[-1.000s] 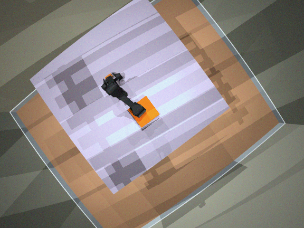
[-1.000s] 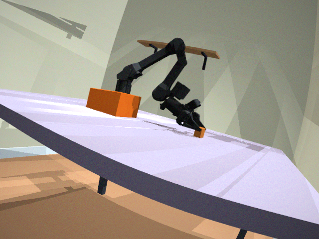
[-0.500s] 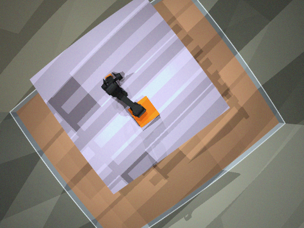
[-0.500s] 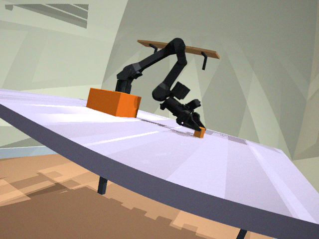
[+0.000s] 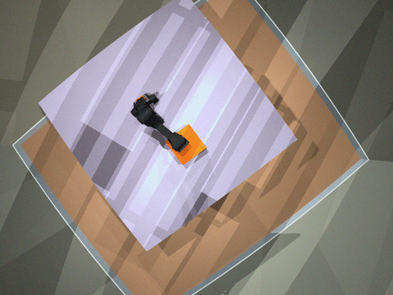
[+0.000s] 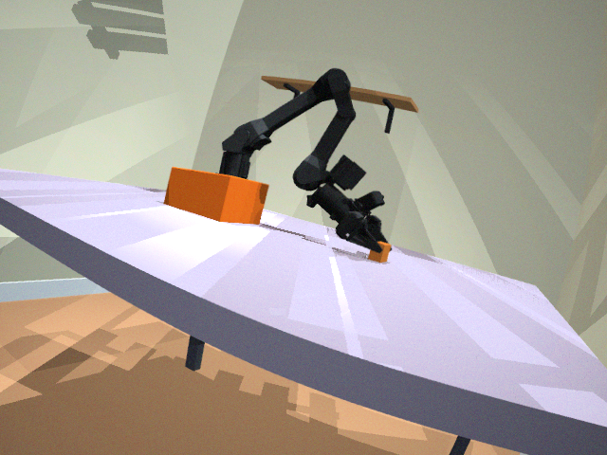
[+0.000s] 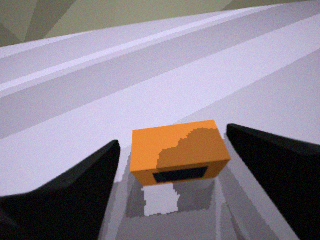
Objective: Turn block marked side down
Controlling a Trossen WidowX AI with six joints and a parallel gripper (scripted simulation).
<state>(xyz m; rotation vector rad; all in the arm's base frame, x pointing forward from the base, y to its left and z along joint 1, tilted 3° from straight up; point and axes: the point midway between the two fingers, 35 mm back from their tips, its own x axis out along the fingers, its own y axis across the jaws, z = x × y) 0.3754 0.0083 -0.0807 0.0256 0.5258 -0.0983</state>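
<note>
The orange block is 2 cm behind my gripper tip.
</note>
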